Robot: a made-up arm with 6 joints. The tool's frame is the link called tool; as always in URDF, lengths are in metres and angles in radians. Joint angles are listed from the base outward. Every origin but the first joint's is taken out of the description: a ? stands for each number. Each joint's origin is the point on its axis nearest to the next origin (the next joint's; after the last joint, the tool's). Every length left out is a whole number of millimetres.
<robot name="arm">
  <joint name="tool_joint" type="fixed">
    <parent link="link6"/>
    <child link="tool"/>
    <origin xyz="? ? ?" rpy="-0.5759 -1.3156 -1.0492"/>
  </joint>
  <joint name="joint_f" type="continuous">
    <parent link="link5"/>
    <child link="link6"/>
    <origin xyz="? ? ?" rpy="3.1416 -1.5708 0"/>
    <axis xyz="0 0 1"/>
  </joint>
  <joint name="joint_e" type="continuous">
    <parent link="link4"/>
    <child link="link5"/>
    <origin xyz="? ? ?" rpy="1.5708 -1.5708 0"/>
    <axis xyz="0 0 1"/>
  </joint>
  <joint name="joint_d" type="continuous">
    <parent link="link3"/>
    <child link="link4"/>
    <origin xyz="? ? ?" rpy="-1.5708 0 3.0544"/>
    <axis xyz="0 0 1"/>
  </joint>
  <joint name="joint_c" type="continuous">
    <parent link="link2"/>
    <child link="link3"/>
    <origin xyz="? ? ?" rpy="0 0 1.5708"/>
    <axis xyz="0 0 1"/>
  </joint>
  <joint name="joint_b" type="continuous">
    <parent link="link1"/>
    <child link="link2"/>
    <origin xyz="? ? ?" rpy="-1.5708 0 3.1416"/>
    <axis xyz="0 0 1"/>
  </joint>
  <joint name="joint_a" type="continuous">
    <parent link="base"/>
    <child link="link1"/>
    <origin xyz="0.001 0 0.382" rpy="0 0 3.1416"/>
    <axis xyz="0 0 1"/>
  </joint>
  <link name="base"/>
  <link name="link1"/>
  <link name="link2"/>
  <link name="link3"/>
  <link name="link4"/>
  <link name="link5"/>
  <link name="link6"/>
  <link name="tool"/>
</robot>
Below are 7 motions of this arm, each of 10 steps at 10 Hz.
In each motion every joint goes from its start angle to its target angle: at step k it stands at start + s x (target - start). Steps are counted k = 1, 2, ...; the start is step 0. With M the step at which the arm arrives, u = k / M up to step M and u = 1 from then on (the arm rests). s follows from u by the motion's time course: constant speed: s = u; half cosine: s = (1 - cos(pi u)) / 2; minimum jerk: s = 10 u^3 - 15 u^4 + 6 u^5.
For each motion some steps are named. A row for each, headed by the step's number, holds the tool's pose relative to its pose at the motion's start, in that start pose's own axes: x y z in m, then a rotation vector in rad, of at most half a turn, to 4 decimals.
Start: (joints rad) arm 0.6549 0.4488 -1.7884 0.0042 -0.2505 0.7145
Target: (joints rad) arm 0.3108 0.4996 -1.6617 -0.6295 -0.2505 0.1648
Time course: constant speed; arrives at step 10
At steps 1, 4, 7, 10:
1: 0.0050 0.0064 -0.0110 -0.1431 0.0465 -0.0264
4: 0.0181 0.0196 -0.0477 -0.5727 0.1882 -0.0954
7: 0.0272 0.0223 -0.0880 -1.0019 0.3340 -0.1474
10: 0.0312 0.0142 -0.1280 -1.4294 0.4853 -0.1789

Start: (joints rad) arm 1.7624 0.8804 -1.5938 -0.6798 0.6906 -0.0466
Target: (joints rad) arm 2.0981 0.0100 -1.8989 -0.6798 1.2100 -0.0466
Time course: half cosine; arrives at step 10
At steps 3, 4, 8, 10:
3: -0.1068 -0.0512 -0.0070 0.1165 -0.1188 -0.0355
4: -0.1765 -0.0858 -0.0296 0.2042 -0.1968 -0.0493
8: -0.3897 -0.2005 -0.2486 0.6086 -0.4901 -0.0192
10: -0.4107 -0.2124 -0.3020 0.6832 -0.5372 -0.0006

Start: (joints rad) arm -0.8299 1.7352 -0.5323 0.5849 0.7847 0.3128
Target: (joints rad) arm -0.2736 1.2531 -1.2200 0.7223 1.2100 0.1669
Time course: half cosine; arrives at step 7
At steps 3, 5, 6, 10:
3: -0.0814 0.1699 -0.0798 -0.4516 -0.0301 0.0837
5: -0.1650 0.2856 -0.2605 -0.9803 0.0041 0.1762
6: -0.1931 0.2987 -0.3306 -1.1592 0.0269 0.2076
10: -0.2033 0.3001 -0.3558 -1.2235 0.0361 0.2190

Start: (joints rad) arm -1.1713 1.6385 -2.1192 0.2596 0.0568 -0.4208
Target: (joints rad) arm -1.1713 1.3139 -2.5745 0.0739 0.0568 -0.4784
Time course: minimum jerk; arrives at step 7
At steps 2, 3, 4, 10:
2: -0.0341 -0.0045 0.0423 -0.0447 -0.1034 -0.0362
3: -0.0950 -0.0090 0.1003 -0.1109 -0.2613 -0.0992
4: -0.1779 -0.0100 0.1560 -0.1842 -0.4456 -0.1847
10: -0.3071 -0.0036 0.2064 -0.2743 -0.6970 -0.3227

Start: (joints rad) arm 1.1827 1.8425 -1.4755 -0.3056 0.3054 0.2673
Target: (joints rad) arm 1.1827 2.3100 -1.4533 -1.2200 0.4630 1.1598
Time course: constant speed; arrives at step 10
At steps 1, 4, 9, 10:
1: 0.0232 0.0045 -0.0123 0.0107 0.0560 -0.0266
4: 0.0893 0.0183 -0.0579 0.0345 0.2034 -0.1186
9: 0.1804 0.0402 -0.1606 0.0344 0.3671 -0.2859
10: 0.1949 0.0443 -0.1844 0.0277 0.3867 -0.3165

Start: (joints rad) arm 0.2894 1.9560 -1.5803 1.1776 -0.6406 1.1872
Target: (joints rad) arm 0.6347 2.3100 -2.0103 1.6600 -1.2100 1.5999
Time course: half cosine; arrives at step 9
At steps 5, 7, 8, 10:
5: -0.0400 -0.0820 -0.0731 0.4065 -0.2066 0.2091
7: -0.0719 -0.1218 -0.1118 0.5808 -0.3340 0.2984
8: -0.0827 -0.1329 -0.1232 0.6264 -0.3739 0.3233
10: -0.0866 -0.1366 -0.1271 0.6416 -0.3880 0.3318

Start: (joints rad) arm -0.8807 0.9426 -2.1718 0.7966 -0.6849 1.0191
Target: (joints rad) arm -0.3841 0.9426 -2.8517 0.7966 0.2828 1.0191
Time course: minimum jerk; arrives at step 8
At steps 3, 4, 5, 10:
3: 0.0318 0.0461 0.0080 0.2245 0.1026 -0.0468
4: 0.0508 0.0853 0.0274 0.3879 0.1990 -0.0624
5: 0.0621 0.1233 0.0577 0.5298 0.3033 -0.0588
10: 0.0633 0.1648 0.1080 0.6701 0.4359 -0.0320

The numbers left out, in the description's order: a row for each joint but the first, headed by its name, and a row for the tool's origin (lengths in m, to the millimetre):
tool: 0.013 0.016 0
joint_f: 0.019 -0.025 0
joint_e: 0.028 0.021 0
joint_d: -0.089 -0.37 0
joint_c: -0.165 -0.041 0
joint_b: -0.011 0.038 0

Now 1 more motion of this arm.
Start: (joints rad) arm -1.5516 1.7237 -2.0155 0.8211 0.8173 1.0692
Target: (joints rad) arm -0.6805 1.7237 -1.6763 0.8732 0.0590 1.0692
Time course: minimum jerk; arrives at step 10
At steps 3, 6, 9, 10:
3: 0.0546 -0.0240 -0.0279 0.0107 0.0692 0.0318
6: 0.1862 -0.1181 -0.1677 0.0610 0.2652 0.1049
9: 0.2222 -0.1831 -0.2756 0.0920 0.3671 0.1309
10: 0.2226 -0.1850 -0.2787 0.0928 0.3698 0.1315

